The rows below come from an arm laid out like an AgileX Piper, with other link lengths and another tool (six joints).
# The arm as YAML. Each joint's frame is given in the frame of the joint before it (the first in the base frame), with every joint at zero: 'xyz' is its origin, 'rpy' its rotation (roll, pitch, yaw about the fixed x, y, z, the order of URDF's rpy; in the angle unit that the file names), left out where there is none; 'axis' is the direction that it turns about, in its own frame. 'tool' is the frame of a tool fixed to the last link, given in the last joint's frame.
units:
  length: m
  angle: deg
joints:
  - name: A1
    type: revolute
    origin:
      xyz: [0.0, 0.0, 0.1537]
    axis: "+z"
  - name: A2
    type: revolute
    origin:
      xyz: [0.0, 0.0, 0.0]
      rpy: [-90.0, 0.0, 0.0]
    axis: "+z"
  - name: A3
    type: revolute
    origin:
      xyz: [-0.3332, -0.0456, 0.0]
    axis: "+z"
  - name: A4
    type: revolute
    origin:
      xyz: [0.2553, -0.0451, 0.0]
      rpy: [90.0, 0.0, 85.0]
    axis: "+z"
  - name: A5
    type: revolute
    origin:
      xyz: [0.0, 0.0, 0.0]
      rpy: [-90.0, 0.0, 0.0]
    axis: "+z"
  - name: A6
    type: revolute
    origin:
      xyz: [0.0, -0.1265, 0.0]
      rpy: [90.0, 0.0, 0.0]
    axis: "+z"
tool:
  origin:
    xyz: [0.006, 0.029, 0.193]
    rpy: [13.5, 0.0, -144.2]
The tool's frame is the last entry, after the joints.
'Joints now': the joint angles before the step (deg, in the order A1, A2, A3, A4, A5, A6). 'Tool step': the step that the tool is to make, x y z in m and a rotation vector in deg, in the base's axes. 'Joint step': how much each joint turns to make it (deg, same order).
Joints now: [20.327 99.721 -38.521 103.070 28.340 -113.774]
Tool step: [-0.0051 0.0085 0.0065 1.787 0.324 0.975]
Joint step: [0.083 -0.004 -0.011 -0.017 2.000 0.310]
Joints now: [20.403 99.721 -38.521 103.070 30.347 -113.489]
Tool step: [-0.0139 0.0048 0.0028 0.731 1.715 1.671]
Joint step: [0.006 -0.530 -0.007 -4.355 1.603 4.317]
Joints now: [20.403 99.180 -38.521 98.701 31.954 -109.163]
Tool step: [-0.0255 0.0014 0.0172 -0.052 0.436 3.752]
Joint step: [0.008 -3.985 -0.002 -9.985 2.017 8.370]
